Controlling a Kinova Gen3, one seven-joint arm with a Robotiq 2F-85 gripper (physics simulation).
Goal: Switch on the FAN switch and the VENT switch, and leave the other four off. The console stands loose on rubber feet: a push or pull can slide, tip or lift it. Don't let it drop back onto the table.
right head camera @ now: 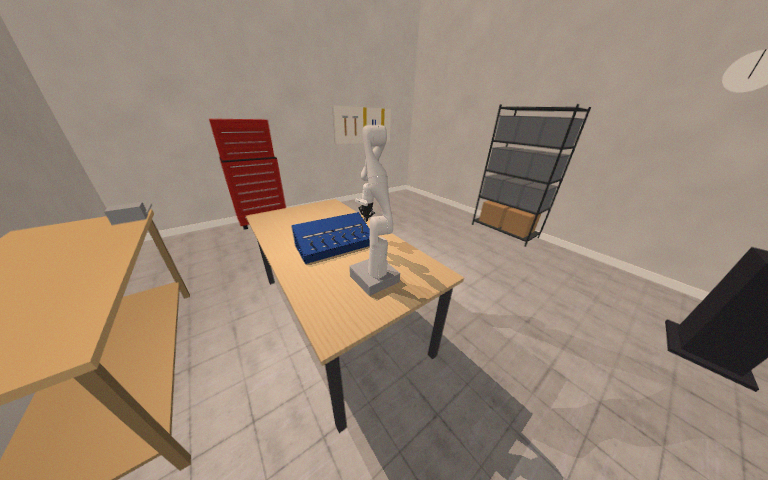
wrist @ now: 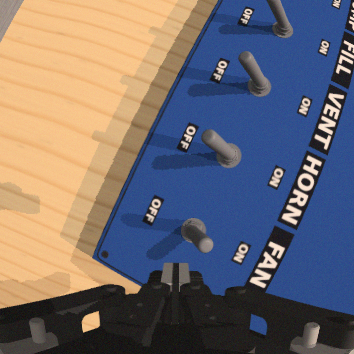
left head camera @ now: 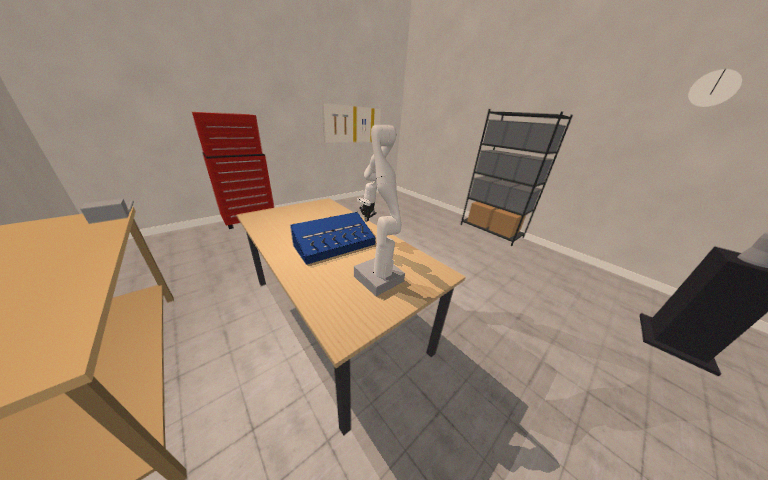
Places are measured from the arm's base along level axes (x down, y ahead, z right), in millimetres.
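Pixels of known places: gripper, fingertip midpoint: (right head camera: 365,221) (wrist: 175,278) (left head camera: 366,221); arm's base at its link origin: (right head camera: 376,272) (left head camera: 381,272).
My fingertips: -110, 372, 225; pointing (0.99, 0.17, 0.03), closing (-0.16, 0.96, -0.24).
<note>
For each thing: its top centre in the pictures, then the offset to it from my fingertips, as dx, dy, dz. Level surfaces: height alone.
- FAN lever at its top centre: (wrist: 204,245) +38, +24, -14
- HORN lever at its top centre: (wrist: 227,144) +48, +24, -87
- VENT lever at its top centre: (wrist: 262,64) +48, +38, -158
- FILL lever at its top centre: (wrist: 287,3) +48, +51, -228
- wooden table at its surface level: dx +175
The blue console (left head camera: 326,224) (right head camera: 323,225) (wrist: 280,120) rests on the table, apparently level; its feet are hidden. In the wrist view, the FAN lever (wrist: 200,237) leans towards its ON label. The HORN lever (wrist: 220,146), the VENT lever (wrist: 254,72) and the FILL lever (wrist: 280,17) lean towards OFF. The remaining levers' positions are too small to tell in the head views. My gripper (left head camera: 368,216) (right head camera: 367,217) (wrist: 175,278) is shut and empty, above the console's FAN end, close to the FAN lever; contact is not visible.
The wooden table (left head camera: 345,316) (right head camera: 334,316) carries the arm's grey base block (left head camera: 370,279) (right head camera: 365,278) near the console. A second wooden bench (left head camera: 50,271) (right head camera: 62,271) stands at the left. A red tool cabinet (left head camera: 235,135) (right head camera: 246,138) stands beyond the table.
</note>
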